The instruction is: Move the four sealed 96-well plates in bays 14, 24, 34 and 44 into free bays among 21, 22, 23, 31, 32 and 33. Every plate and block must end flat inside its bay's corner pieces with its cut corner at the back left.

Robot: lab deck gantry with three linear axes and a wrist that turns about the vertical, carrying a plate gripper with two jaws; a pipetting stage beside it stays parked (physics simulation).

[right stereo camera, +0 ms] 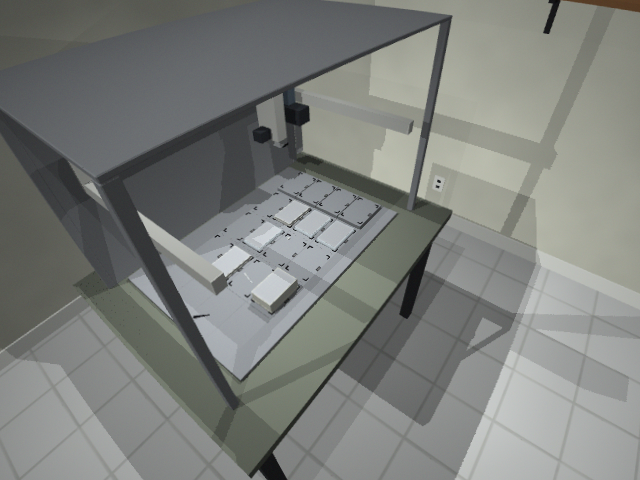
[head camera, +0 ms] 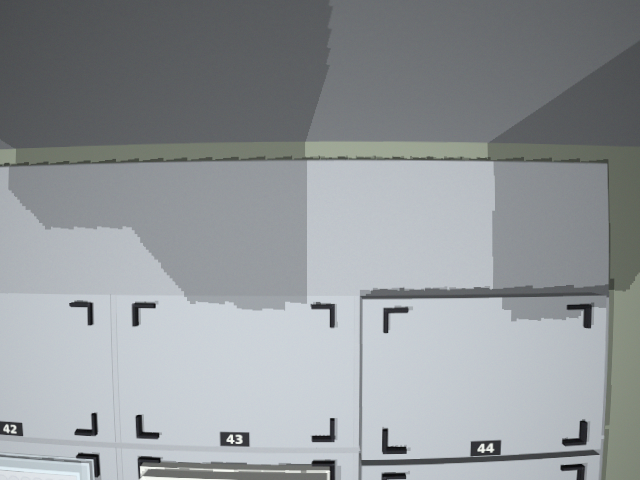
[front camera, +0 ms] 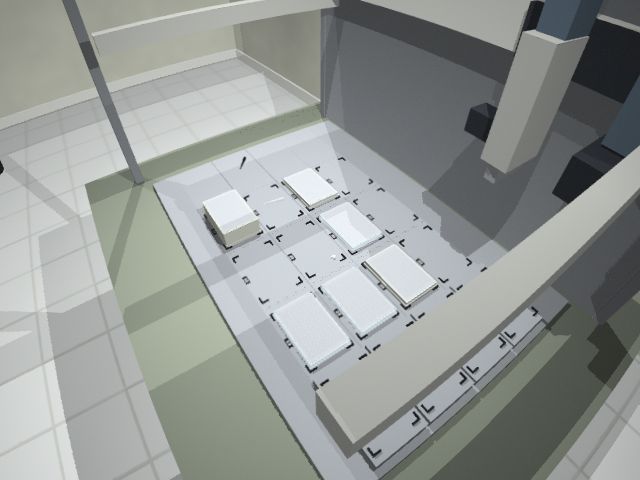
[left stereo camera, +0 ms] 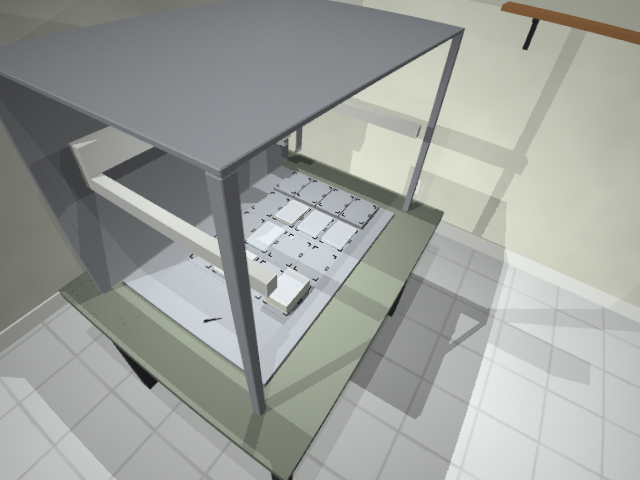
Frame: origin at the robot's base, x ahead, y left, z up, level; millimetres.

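Where they show: gripper, between the fingertips: [right stereo camera: 292,148] [left stereo camera: 290,147]; robot's base, origin of its link: [right stereo camera: 271,313] [front camera: 205,215] [left stereo camera: 286,315].
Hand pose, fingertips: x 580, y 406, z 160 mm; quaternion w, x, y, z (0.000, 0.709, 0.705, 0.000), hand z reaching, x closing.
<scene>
Each offset is from my fingertips to the top centre of the thing. "*": to the spot under its first point.
Pale plates lie flat in bay 31 {* dx -507, dy -153, dz -146 mm} [front camera: 310,187] [right stereo camera: 232,261], bay 32 {* dx -345, dy -151, dz -146 mm} [front camera: 351,225] [left stereo camera: 266,235] [right stereo camera: 263,236], bay 33 {* dx -183, dy -153, dz -146 mm} [front camera: 400,273] [left stereo camera: 292,212] [right stereo camera: 292,212] and bay 23 {* dx -181, dy -259, dz -146 mm} [front camera: 359,300] [left stereo camera: 314,223] [right stereo camera: 313,223]. Their cut corners are too small to make out. Bay 44 {* dx -29, dy -41, dz -146 mm} [head camera: 480,377] is empty; bays 14, 24 and 34 show no plate in the stereo views. My gripper [right stereo camera: 298,147] hangs high at the back right, away from the plates. Its body shows at the right in the front view, jaws hidden by the beam; their opening cannot be made out.
Another plate {dx -188, dy -363, dz -146 mm} [front camera: 311,330] [left stereo camera: 339,235] [right stereo camera: 335,235] sits in bay 13. A tall block {dx -516, dy -363, dz -118 mm} [front camera: 232,219] [left stereo camera: 287,291] [right stereo camera: 274,290] stands in bay 11. A white stick {dx -526, dy -248, dz -152 mm} [front camera: 273,200] lies in bay 21, a small cap {dx -302, dy -230, dz -156 mm} [front camera: 333,256] in bay 22, and a dark pen-like thing {dx -719, dy -240, dz -152 mm} [front camera: 242,162] at the left.
</scene>
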